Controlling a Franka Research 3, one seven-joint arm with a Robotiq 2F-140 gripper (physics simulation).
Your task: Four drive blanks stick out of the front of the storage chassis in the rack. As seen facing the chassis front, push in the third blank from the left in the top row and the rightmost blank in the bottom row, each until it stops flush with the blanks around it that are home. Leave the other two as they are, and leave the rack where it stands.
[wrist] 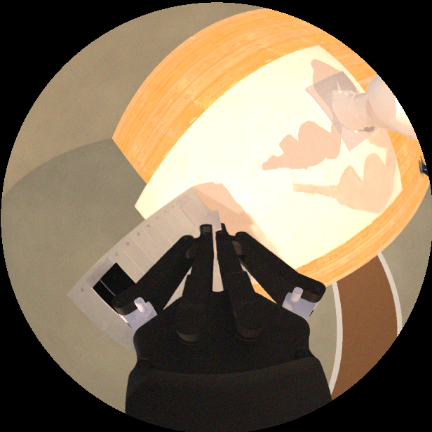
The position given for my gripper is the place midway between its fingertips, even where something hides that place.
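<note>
There is a rack (129, 259) here that I can see, and my own gripper (212, 219) is visible to me as well.
</note>
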